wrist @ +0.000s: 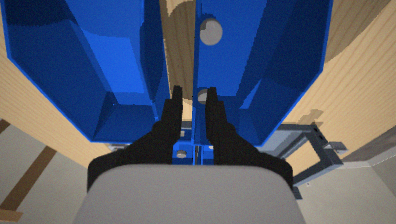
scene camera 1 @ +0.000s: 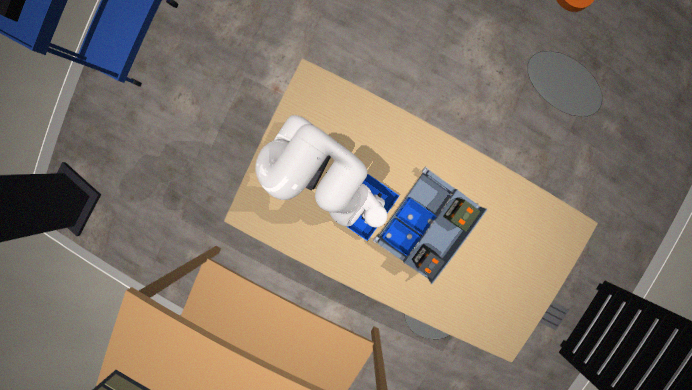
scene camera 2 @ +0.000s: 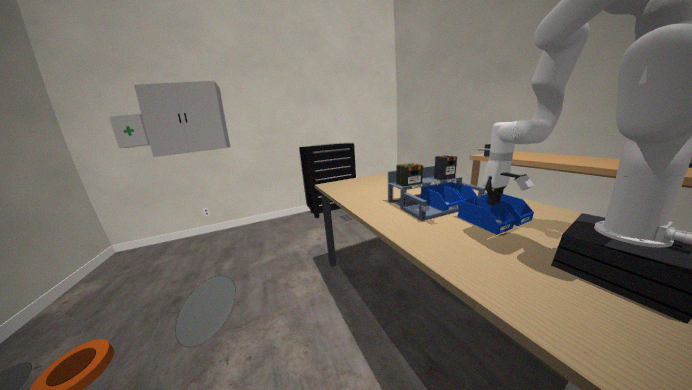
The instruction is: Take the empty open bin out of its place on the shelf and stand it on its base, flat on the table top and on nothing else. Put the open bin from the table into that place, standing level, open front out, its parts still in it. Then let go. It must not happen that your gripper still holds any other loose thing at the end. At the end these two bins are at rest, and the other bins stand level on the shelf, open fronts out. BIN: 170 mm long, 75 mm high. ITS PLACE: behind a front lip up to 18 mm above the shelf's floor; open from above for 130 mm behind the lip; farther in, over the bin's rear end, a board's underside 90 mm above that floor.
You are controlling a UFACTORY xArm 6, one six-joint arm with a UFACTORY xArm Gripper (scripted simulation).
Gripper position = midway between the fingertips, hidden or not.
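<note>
The gripper (scene camera 2: 493,203), also in the wrist view (wrist: 194,97). A bin (wrist: 89,67). Another bin (scene camera 2: 479,215). Further bin (scene camera 2: 434,199).
</note>
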